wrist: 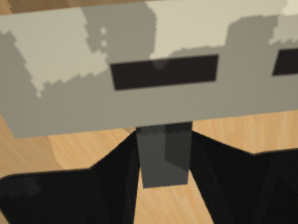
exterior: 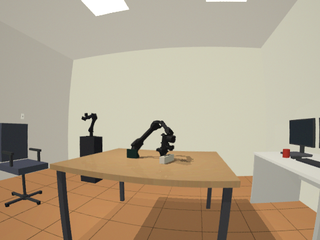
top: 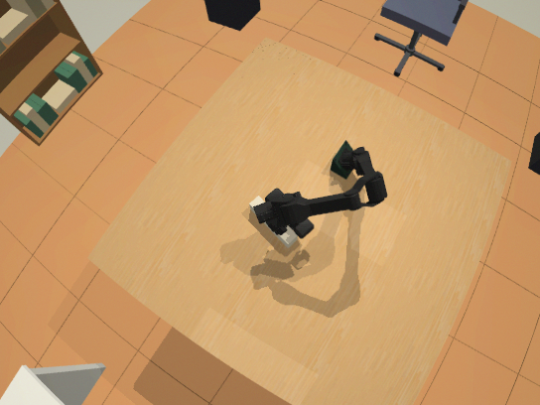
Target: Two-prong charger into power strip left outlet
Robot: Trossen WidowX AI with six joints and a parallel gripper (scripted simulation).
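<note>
The black two-prong charger is 2 cm ahead of my gripper tip, 1 cm to the right of it and 1 cm above it.
</note>
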